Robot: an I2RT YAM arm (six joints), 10 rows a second.
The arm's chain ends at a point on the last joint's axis. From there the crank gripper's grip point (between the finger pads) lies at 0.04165 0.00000 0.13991 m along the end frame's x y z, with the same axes.
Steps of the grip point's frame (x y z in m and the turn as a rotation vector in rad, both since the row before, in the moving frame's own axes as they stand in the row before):
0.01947 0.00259 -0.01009 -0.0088 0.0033 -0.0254
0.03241 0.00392 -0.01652 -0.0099 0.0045 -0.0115
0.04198 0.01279 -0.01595 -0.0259 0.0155 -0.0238
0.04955 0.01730 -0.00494 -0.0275 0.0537 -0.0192
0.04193 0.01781 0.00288 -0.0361 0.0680 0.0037
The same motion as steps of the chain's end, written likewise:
0.01901 0.00242 -0.00995 -0.0088 0.0033 -0.0254
0.03178 0.00302 -0.01633 -0.0099 0.0045 -0.0115
0.03979 0.01019 -0.01525 -0.0259 0.0155 -0.0238
0.04207 0.01436 -0.00246 -0.0275 0.0537 -0.0192
0.03253 0.01264 0.00613 -0.0361 0.0680 0.0037

